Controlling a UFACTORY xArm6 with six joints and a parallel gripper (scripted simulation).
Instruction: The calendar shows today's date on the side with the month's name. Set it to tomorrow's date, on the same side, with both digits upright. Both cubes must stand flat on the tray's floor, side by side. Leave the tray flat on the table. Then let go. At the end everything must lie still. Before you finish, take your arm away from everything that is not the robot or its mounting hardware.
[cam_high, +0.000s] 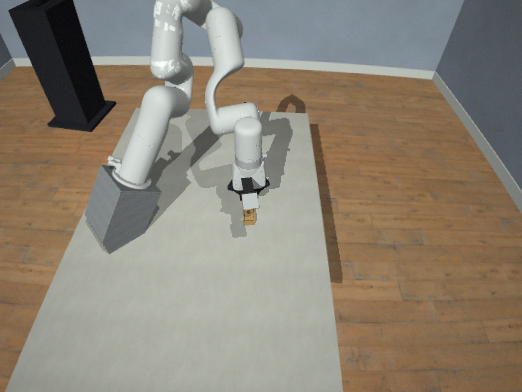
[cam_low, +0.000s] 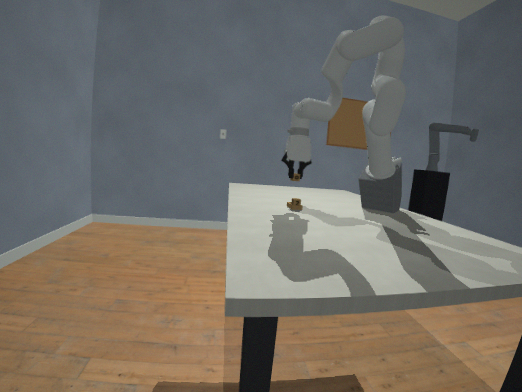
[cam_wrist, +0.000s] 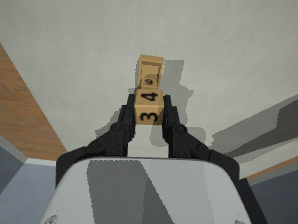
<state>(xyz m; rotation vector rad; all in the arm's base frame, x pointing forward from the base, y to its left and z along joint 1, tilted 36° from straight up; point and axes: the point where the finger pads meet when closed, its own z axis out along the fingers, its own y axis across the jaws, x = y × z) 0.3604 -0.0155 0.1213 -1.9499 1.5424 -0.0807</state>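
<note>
The wooden calendar tray is 130 mm below my hand, 20 mm to the left of it and 10 mm behind it. From my hand the other things lie so: wooden digit cube (10 mm below).
</note>
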